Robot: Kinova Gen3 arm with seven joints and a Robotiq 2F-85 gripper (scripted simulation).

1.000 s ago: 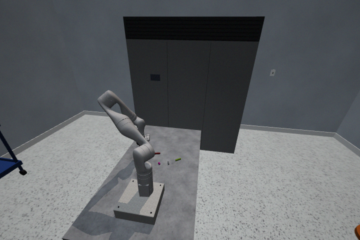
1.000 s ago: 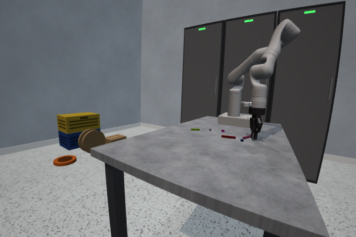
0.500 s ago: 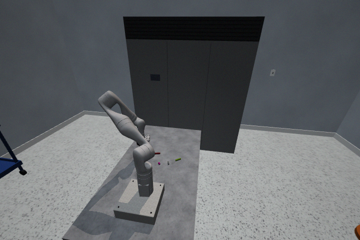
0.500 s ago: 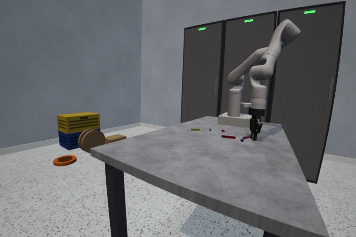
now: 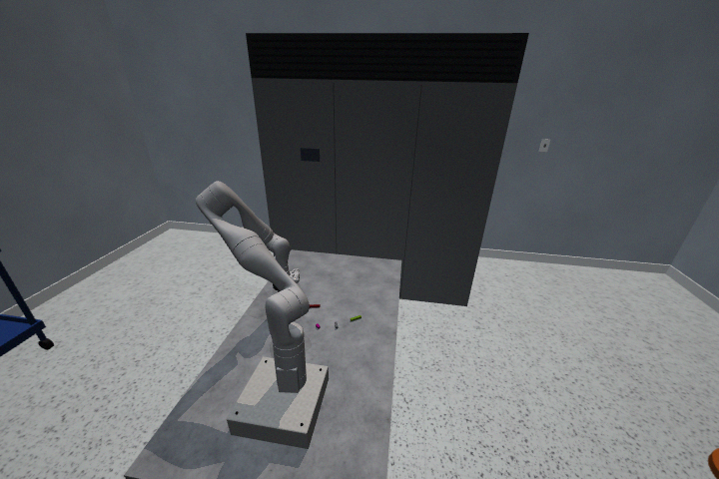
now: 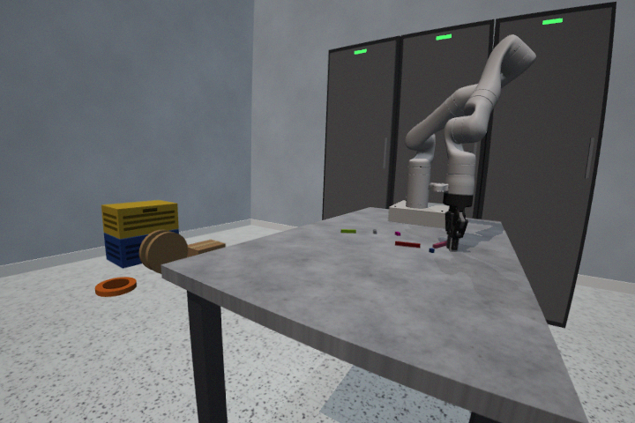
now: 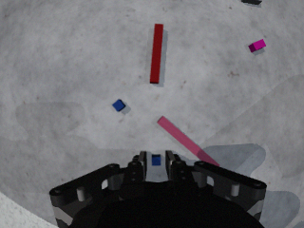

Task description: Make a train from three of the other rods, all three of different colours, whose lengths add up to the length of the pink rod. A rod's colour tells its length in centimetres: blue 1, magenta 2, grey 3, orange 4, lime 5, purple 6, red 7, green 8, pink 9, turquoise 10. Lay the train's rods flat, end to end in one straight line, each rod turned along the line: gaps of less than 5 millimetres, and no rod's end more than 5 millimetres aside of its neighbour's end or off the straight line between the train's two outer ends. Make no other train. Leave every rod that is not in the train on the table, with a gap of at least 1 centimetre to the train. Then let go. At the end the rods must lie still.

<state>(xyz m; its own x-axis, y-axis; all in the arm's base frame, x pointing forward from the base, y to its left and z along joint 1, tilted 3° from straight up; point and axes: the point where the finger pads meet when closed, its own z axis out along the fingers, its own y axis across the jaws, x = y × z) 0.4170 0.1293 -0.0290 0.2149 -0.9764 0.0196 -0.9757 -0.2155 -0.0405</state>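
My hand is 3 cm past the pink rod, 2 cm to the left of it and 1 cm above it. Round my hand: magenta rod: 17 cm to the right, 10 cm behind, 1 cm below; red rod: 12 cm to the right, 2 cm ahead, 1 cm below; grey rod: 24 cm to the right, 10 cm behind, 1 cm below.
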